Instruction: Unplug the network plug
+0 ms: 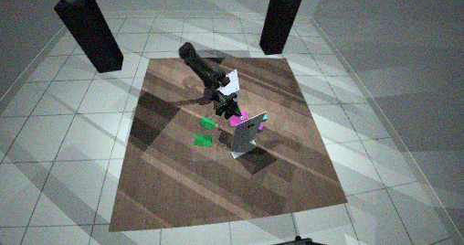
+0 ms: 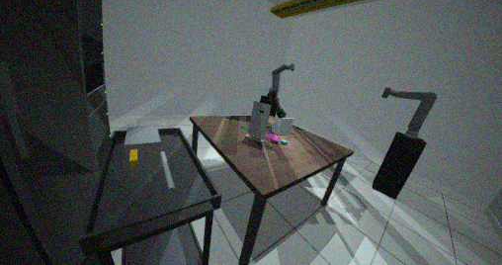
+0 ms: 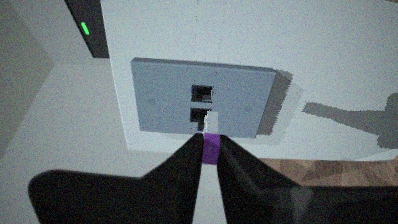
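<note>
Now: the magenta patch 140 mm behind my gripper tip, 50 mm to the left of it and 250 mm below it. Round my gripper tip: purple plug (right at my gripper tip); grey panel (70 mm ahead, 30 mm to the left, 100 mm below).
</note>
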